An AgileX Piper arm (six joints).
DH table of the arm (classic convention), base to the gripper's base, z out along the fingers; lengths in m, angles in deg. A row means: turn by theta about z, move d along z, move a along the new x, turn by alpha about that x. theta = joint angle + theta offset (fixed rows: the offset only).
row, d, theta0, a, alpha
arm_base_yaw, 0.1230, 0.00, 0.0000, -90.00
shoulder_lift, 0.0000, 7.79, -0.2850, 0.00
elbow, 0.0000, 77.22, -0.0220, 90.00
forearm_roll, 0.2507, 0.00, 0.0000, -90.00
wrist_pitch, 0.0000, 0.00, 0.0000, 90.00
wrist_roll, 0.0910, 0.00, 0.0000, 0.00
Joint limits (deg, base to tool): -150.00..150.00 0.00..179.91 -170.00..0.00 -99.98..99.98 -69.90..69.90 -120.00..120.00
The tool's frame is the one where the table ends.
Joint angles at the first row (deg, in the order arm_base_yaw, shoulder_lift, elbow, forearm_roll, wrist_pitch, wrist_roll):
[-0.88, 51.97, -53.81, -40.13, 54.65, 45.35]
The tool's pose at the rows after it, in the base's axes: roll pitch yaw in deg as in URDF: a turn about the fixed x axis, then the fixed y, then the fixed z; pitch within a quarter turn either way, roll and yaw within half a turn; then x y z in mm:
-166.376 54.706 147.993 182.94 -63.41 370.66
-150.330 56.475 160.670 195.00 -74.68 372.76
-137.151 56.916 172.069 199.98 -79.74 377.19
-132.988 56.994 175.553 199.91 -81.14 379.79
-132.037 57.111 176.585 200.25 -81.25 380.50
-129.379 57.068 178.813 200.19 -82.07 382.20
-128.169 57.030 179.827 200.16 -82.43 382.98
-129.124 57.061 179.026 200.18 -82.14 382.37
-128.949 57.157 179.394 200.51 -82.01 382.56
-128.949 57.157 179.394 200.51 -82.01 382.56
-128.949 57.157 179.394 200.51 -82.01 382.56
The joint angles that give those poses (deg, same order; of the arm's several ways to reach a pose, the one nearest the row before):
[-3.00, 58.31, -57.03, -44.65, 57.19, 48.48]
[-4.01, 61.22, -57.45, -53.67, 56.12, 48.48]
[-4.01, 62.29, -57.45, -60.86, 55.58, 48.48]
[-4.01, 62.30, -57.45, -63.13, 55.58, 48.48]
[-4.01, 62.30, -57.45, -63.65, 55.32, 48.48]
[-4.01, 62.30, -57.45, -65.09, 55.31, 48.48]
[-4.01, 62.30, -57.45, -65.75, 55.31, 48.48]
[-4.01, 62.30, -57.45, -65.23, 55.32, 48.48]
[-4.01, 62.30, -57.45, -65.32, 55.07, 48.48]
[-4.01, 62.30, -57.45, -65.32, 55.07, 48.48]
[-4.01, 62.30, -57.45, -65.32, 55.07, 48.48]

